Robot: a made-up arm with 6 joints.
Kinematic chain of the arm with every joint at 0, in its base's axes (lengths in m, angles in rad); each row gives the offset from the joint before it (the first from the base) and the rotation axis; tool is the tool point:
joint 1: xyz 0 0 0.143 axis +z
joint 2: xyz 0 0.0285 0 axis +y
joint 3: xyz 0 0 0.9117 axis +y
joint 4: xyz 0 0 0.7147 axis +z
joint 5: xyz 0 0 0 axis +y
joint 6: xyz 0 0 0.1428 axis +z
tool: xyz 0 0 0
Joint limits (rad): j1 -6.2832..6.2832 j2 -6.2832..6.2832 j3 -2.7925..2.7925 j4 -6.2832..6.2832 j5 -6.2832..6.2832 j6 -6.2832..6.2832
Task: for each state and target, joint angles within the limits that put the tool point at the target. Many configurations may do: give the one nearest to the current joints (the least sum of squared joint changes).
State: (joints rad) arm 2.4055 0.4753 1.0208 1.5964 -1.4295 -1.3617
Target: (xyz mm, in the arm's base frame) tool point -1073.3 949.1 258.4
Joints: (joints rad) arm 2.4948 1.0180 1.0548 1.6033 -1.3435 -1.3617
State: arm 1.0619 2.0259 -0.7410 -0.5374 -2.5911 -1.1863
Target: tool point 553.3 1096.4 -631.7
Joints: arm 1.0477 2.3590 -0.4635 -0.5543 -2.5810 -1.1863
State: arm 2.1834 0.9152 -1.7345 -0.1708 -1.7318 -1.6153
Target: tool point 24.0 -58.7 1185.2
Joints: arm 2.2847 0.6791 -1.5659 0.0577 -1.6694 -1.6153
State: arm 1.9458 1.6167 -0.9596 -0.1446 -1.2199 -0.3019
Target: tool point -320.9 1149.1 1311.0
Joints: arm 1.8066 1.0481 -0.4077 -0.1447 -0.8211 -0.3019
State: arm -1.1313 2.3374 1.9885 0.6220 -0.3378 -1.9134
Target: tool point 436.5 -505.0 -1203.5
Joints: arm -0.8595 2.1544 1.1473 0.5756 -0.3622 -1.9134
